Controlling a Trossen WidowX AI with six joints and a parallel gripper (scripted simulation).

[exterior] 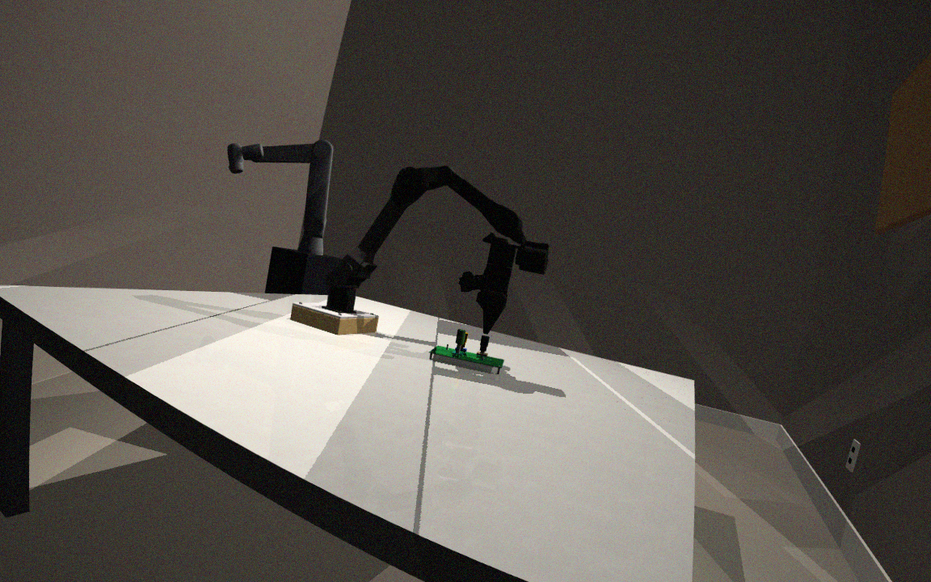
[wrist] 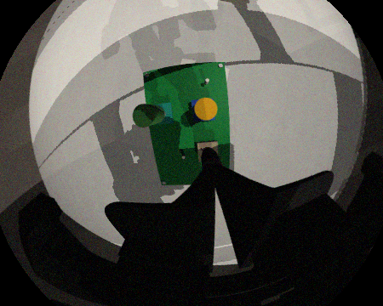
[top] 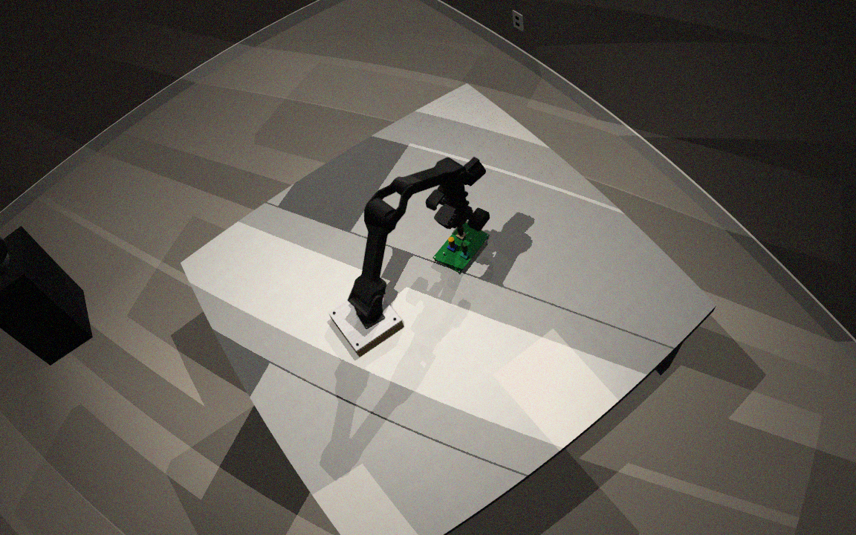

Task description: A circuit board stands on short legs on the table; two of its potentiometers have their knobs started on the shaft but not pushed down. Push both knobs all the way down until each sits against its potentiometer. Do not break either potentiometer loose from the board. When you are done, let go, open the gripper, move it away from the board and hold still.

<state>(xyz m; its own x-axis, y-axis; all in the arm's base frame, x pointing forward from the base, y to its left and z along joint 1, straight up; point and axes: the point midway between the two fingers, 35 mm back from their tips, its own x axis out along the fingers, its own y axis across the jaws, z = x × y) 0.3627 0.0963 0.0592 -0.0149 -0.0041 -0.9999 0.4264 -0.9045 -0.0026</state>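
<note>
Right now the black knob is 3 cm below my gripper tip. The rest, counted from my gripper tip: orange knob: 4 cm behind, 2 cm to the right, 3 cm below.
</note>
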